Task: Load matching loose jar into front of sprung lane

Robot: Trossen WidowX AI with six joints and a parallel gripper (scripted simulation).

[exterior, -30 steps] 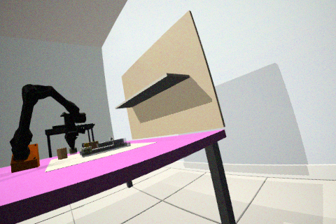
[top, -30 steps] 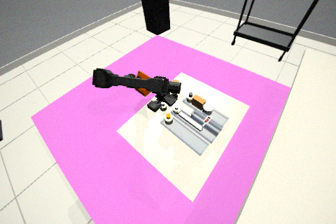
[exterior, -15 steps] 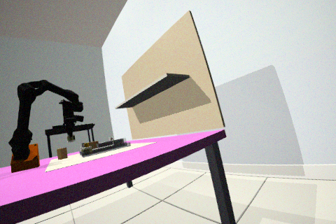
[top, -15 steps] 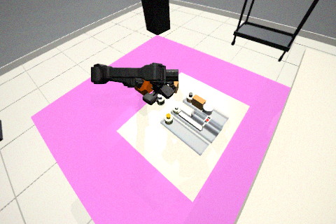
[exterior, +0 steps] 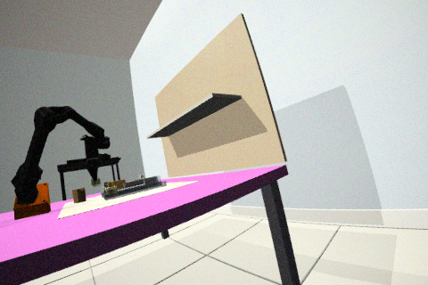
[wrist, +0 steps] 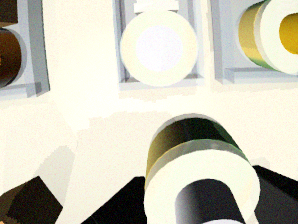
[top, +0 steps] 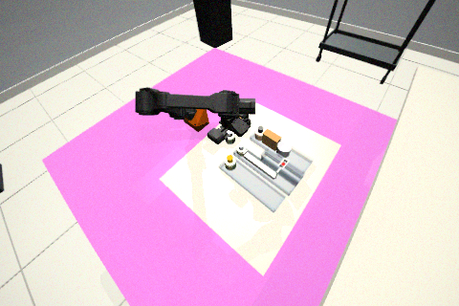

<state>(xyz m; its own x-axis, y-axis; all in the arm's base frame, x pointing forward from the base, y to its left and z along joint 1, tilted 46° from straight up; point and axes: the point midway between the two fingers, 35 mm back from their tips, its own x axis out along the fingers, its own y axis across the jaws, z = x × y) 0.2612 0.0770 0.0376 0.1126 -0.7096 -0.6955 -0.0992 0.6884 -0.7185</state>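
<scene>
My gripper tip is 200 mm short of the grey lane unit, 50 mm to the right of it and 80 mm above it. Round my gripper tip: grey cylinder 180 mm ahead, 160 mm to the left, 70 mm below; red puck 230 mm ahead, 70 mm to the left, 20 mm below.
</scene>
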